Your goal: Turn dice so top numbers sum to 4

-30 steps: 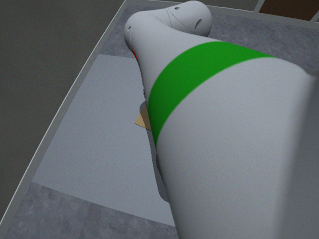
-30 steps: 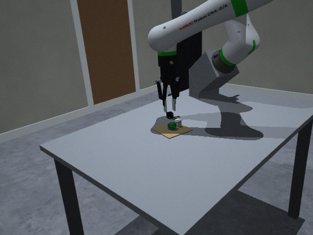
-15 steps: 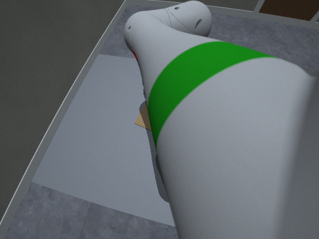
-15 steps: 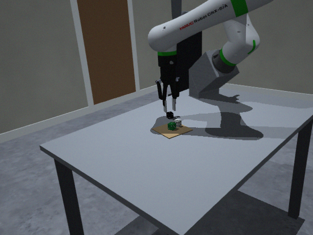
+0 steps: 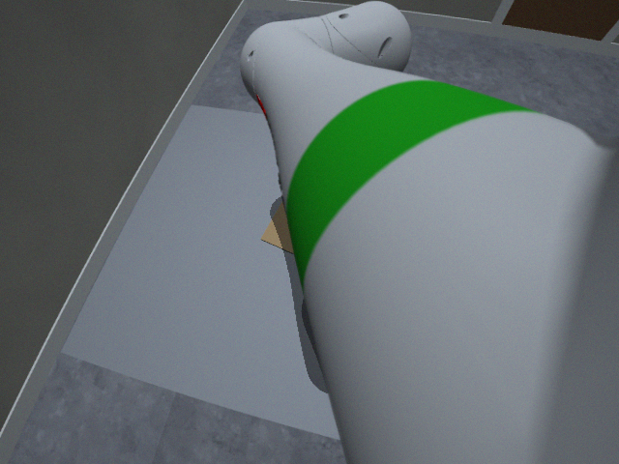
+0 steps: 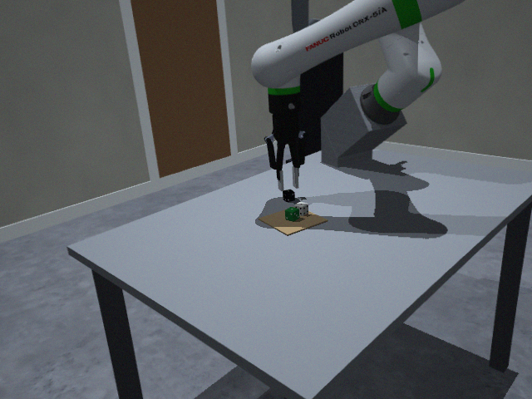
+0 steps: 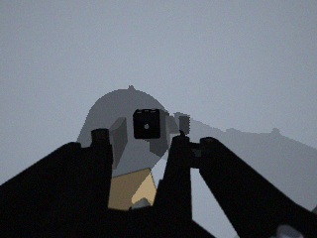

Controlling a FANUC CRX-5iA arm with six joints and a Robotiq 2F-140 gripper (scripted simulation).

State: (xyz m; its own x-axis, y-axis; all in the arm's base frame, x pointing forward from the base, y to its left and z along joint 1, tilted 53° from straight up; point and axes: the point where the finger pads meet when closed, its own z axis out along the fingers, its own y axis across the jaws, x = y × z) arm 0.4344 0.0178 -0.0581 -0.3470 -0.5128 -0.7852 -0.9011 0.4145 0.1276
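Right now the black die is 6 cm below my hand. The rest, counted from my hand: tan mat 12 cm to the left, 10 cm ahead, 7 cm below; then white die 11 cm to the left, 6 cm ahead, 5 cm below; then green die 12 cm to the left, 10 cm ahead, 5 cm below.
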